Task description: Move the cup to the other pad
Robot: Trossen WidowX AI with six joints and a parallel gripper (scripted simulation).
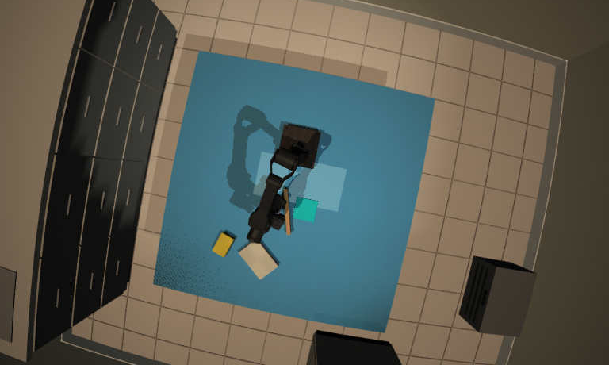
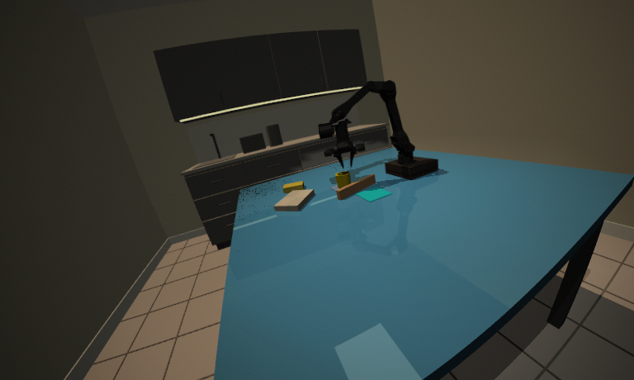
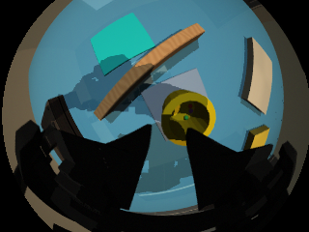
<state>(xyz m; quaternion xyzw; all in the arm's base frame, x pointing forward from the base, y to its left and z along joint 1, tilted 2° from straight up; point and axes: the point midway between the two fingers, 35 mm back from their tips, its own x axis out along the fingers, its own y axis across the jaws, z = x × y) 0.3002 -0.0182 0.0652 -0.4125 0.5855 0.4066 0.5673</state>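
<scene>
My gripper tip is now 20 mm short of the yellow cup, 10 mm to the left of it and 60 mm above it. Also, from my gripper tip: grey pad 30 mm ahead, 10 mm to the right, 110 mm below; then wooden bar 10 mm behind, 70 mm to the left, 90 mm below; then teal pad 50 mm behind, 160 mm to the left, 110 mm below.
</scene>
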